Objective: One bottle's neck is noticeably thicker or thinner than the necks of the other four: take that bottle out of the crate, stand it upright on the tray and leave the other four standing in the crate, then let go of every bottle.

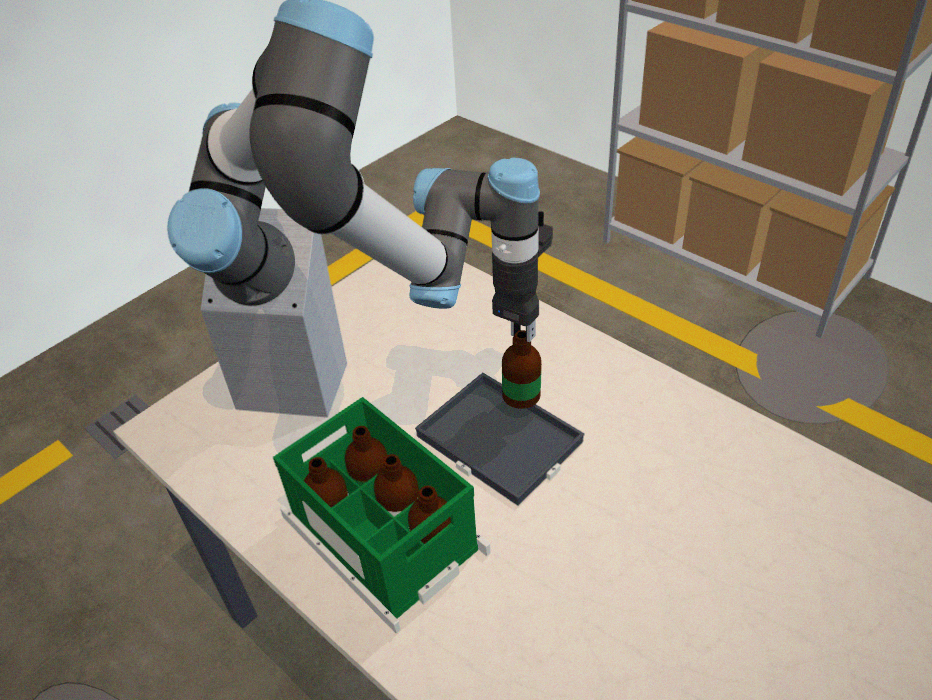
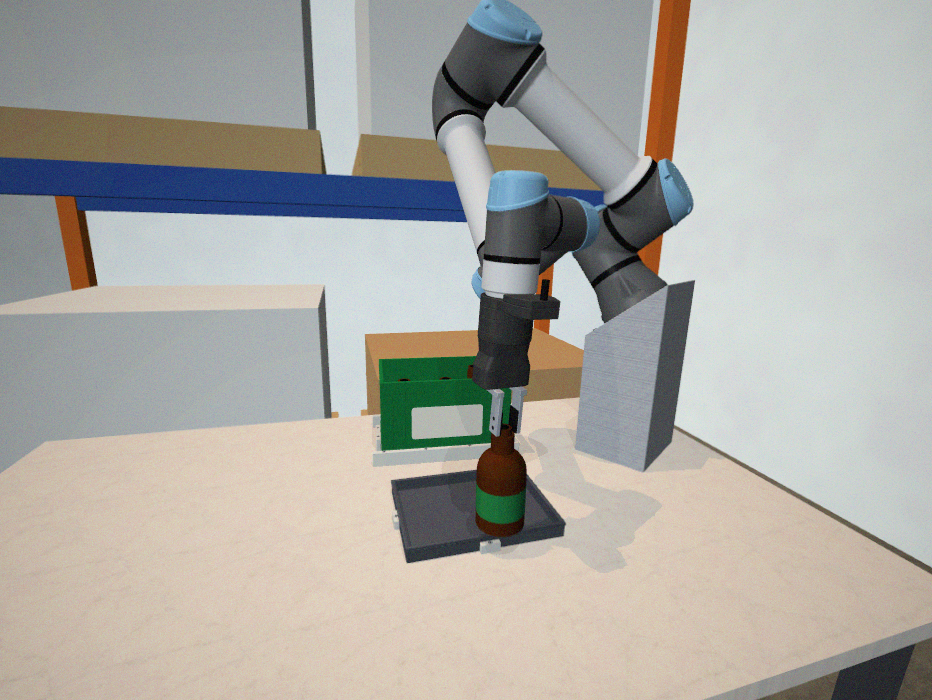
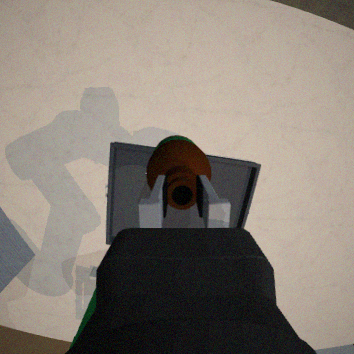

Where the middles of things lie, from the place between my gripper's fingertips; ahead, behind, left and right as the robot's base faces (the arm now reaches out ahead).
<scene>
I see the brown bottle (image 1: 327, 483) 380 mm to the right of my hand, 190 mm behind it and 100 mm below it.
</scene>
